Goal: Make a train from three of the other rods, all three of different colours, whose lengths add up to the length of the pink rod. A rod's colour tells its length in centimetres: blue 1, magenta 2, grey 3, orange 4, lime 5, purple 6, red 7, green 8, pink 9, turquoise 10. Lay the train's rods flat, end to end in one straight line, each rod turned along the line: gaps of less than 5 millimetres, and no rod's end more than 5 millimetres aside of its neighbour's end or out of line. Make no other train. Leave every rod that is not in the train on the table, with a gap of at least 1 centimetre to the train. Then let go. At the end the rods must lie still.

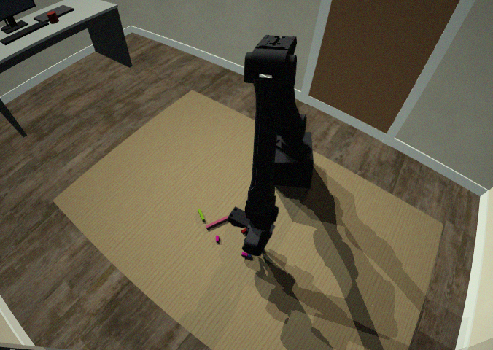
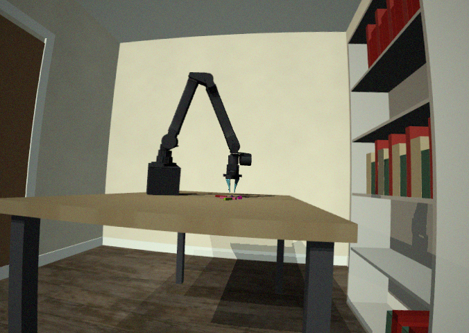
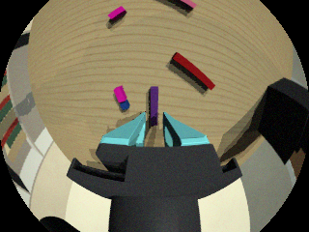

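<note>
Now: the purple rod 3 cm below my hand. The rest, counted from my hand: blue rod: 4 cm ahead, 1 cm to the left, 3 cm below; red rod: 3 cm behind, 7 cm to the right, 3 cm below; pink rod: 4 cm ahead, 17 cm to the right, 3 cm below.
</note>
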